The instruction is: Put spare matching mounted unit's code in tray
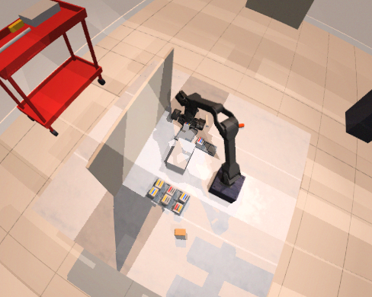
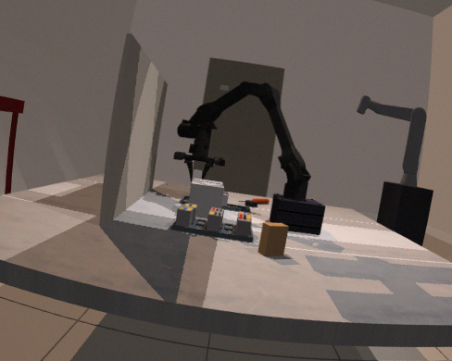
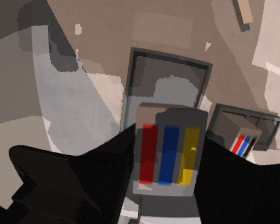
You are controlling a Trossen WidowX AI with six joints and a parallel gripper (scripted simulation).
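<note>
My gripper tip is now 10 mm past the grey tray and 70 mm above it. Round my gripper tip: dark rack 140 mm behind, 30 mm to the left, 70 mm below; dark round puck 230 mm behind, 100 mm to the right, 70 mm below; mounted unit 40 mm behind, 180 mm to the left, 30 mm below.
</note>
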